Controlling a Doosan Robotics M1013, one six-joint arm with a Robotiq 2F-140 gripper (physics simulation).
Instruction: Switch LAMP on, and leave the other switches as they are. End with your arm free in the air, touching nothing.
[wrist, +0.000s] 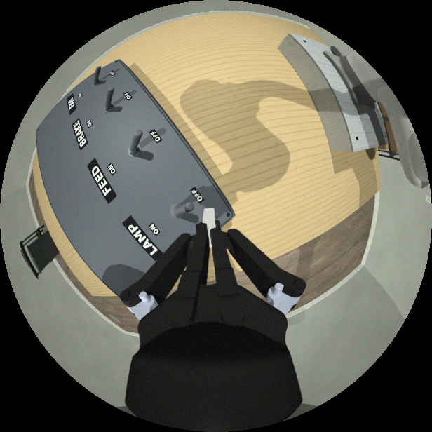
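Observation:
The grey switch panel (75, 165) lies on the wooden table at the left. The LAMP switch (183, 208), a short grey lever near the panel's lower right corner, leans toward its OFF label (197, 195); its ON label (154, 229) is on the other side, near the LAMP label (142, 237). My gripper (209, 215) is shut and empty, with its pale tips just right of the LAMP lever, above the panel's corner. A small gap shows between them in this view; the tips' height is hard to tell.
The FEED (136, 142), BRAKE (110, 100) and FAN (98, 75) levers stand farther up the panel, leaning toward OFF. A metal plate (367, 131) with a grey arm base stands at the upper right. The wooden table (240, 45) carries an arm shadow.

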